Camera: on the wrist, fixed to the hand. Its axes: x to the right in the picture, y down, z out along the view.
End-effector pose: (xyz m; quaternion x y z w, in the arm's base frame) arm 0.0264 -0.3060 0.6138 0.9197 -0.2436 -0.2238 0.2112
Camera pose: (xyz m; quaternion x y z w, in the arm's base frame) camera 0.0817 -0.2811 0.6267 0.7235 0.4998 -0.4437 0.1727
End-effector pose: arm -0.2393 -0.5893 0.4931 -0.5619 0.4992 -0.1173 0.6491
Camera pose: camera -0.2495 -0.6469 0.5136 -0.8850 -0.0865 -0.3601 0.2822
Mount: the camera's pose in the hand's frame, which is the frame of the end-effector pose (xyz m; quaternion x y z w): 0.0257 -0.0328 -0.0459 -0.2260 -0.0985 -0.6910 0.6795
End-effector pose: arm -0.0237 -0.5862 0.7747 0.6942 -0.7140 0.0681 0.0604
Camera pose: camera 0.0080 -0.6040 0.8249 0.9582 -0.0268 -0.2252 0.1747
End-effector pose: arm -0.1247 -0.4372 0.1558 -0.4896 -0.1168 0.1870 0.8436
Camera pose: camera -0.0775 -0.4768 0.1620 -0.4242 -0.5430 -0.4340 0.5803
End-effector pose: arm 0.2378 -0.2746 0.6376 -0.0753 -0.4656 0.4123 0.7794
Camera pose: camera 0.2986 -0.2653 0.6456 0.1350 -0.5384 -0.3562 0.7517
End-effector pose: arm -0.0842 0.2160 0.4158 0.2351 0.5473 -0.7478 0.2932
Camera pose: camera -0.1241 0.2628 0.4075 0.3584 -0.6745 0.6102 0.2105
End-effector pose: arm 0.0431 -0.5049 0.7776 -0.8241 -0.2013 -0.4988 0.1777
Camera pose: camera 0.0028 -0.4955 0.8237 0.5102 0.6110 0.4260 0.4300
